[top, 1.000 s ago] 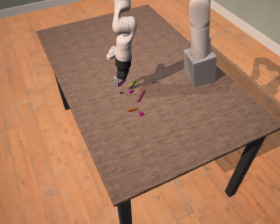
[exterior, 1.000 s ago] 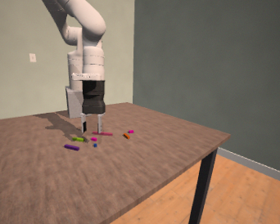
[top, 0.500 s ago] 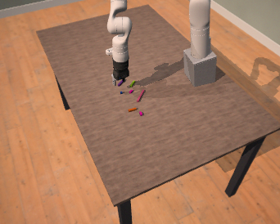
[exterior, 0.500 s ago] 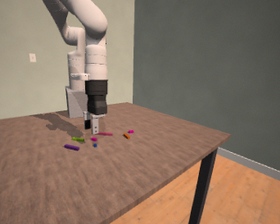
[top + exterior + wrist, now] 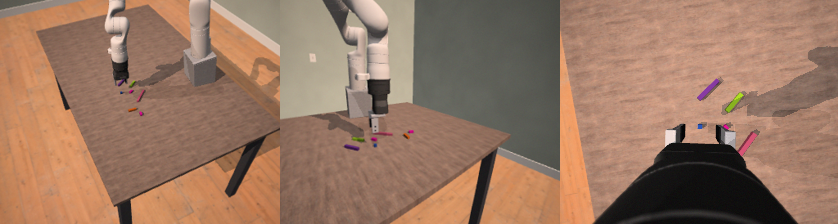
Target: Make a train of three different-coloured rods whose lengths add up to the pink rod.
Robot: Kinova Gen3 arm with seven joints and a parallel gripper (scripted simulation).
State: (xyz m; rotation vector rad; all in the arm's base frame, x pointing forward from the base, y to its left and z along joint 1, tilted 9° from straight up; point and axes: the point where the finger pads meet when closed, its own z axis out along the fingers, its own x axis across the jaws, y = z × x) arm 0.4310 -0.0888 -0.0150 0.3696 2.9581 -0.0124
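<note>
Now: hand 8 cm above the blue rod. From my hand the other things lie so: purple rod (3 cm behind, 8 cm to the right, 8 cm below); then pink rod (8 cm behind, 7 cm to the left, 8 cm below); then lime rod (8 cm behind, 3 cm to the right, 8 cm below).
</note>
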